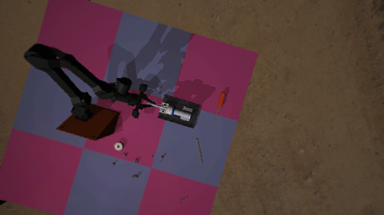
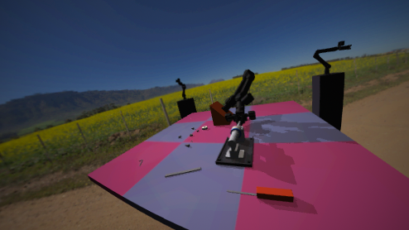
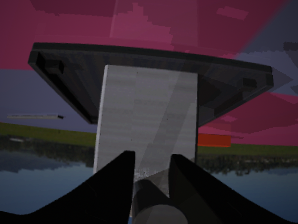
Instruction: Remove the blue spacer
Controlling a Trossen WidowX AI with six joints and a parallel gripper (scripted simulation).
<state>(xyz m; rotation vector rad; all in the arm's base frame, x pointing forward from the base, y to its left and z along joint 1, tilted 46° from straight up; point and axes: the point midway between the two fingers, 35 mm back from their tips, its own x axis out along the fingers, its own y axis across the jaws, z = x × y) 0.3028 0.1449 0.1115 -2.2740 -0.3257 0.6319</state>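
My gripper tip is 12 cm short of the blue spacer and 2 cm below it. Also, from my gripper tip: white ring: 32 cm to the right, 13 cm behind, 6 cm below; then screwdriver: 37 cm ahead, 11 cm to the left, 6 cm below.
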